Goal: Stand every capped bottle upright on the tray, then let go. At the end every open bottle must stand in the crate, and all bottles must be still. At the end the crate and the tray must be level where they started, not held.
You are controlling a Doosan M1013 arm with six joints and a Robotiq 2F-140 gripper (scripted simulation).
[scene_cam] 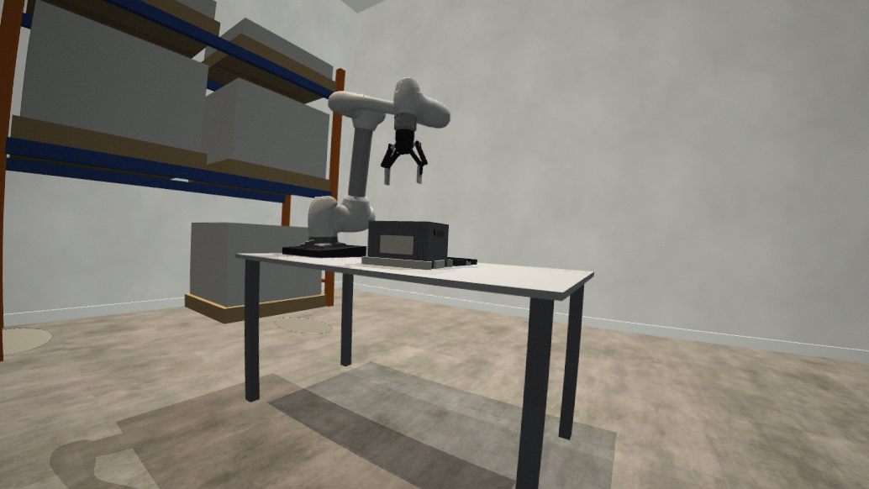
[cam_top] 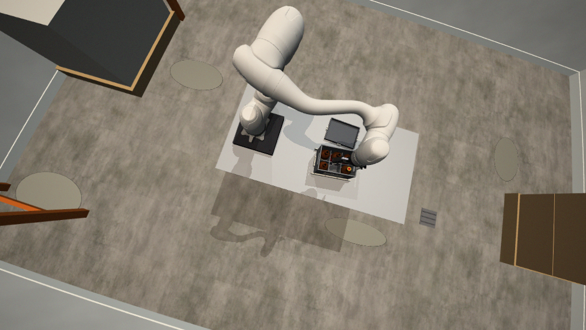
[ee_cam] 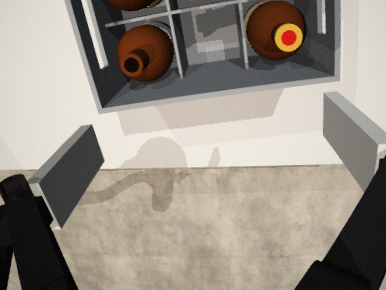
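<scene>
My hand is 250 mm above the capped bottle, 80 mm short of it and 30 mm to the right of it. Also, from my hand: open bottle 250 mm below, 110 mm to the left, 80 mm ahead; then dark grey crate 250 mm below, 60 mm to the left; then flat tray 340 mm to the left, 320 mm below, 20 mm ahead.
</scene>
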